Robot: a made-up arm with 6 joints.
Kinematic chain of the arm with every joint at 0, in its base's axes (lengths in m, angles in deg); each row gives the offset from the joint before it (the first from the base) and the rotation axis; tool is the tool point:
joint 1: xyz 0 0 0.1 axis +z
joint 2: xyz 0 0.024 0 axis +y
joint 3: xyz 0 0 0.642 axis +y
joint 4: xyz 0 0 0.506 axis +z
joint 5: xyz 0 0 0 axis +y
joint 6: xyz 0 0 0.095 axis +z
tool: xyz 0 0 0
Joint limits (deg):
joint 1: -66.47..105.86
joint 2: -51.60..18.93
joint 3: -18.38..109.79
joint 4: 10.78..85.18
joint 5: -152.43..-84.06
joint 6: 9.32..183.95
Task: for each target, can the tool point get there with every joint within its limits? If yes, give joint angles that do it. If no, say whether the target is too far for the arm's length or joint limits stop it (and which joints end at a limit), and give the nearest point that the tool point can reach.
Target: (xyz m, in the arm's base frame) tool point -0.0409 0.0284 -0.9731
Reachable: no: joint limits stop it (at a limit: joint 1, joint 2, joint 3, joint 4, joint 5) | nearest point -0.1008 0.6114 0.3908 | short by 1.485 m
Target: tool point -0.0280 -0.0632 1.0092
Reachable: yes | joints 12.08 -31.49 74.53 68.49 -115.22 168.51
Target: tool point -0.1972 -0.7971 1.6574
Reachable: no: too far | nearest point -0.1306 -0.5280 1.1315 | short by 0.594 m
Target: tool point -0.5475 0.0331 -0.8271
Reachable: no: joint limits stop it (at a limit: joint 1, joint 2, joint 3, joint 4, joint 5) | nearest point -0.1008 0.6114 0.3908 | short by 1.420 m
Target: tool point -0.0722 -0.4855 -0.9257
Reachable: no: joint limits stop it (at a limit: joint 1, joint 2, joint 3, joint 4, joint 5) | nearest point 0.1815 -0.5925 0.3908 | short by 1.345 m
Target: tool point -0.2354 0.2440 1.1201
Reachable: yes | joints -52.73 -23.42 15.26 72.94 -135.58 83.03
